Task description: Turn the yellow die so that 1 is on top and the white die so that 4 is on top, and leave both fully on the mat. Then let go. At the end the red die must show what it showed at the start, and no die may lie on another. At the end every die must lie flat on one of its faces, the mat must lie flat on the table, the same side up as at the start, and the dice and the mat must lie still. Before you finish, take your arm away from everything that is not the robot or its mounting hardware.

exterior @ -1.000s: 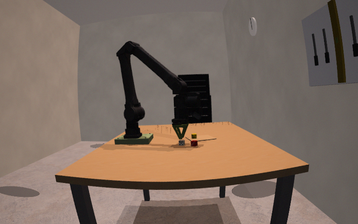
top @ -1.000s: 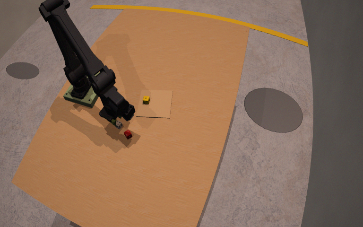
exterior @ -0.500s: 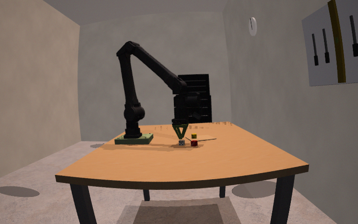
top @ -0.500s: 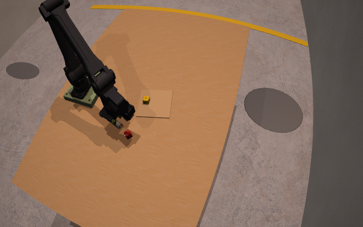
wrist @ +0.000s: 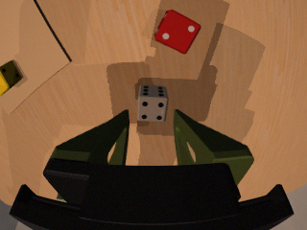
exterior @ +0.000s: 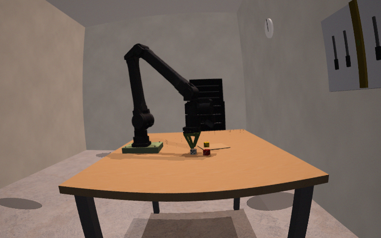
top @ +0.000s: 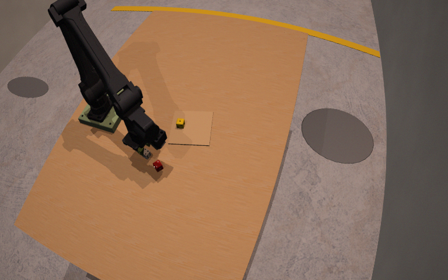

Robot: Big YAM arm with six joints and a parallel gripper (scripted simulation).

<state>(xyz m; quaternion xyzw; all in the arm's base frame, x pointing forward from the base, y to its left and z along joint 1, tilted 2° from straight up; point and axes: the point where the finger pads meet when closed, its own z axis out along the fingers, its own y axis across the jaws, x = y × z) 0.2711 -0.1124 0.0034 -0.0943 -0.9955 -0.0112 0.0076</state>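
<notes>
Now: hand 3 cm above the white die. Also, from my hand: yellow die 15 cm to the left, 7 cm ahead, 2 cm below; tan mat 15 cm to the left, 11 cm ahead, 4 cm below; red die 6 cm ahead, 3 cm to the right, 3 cm below.
</notes>
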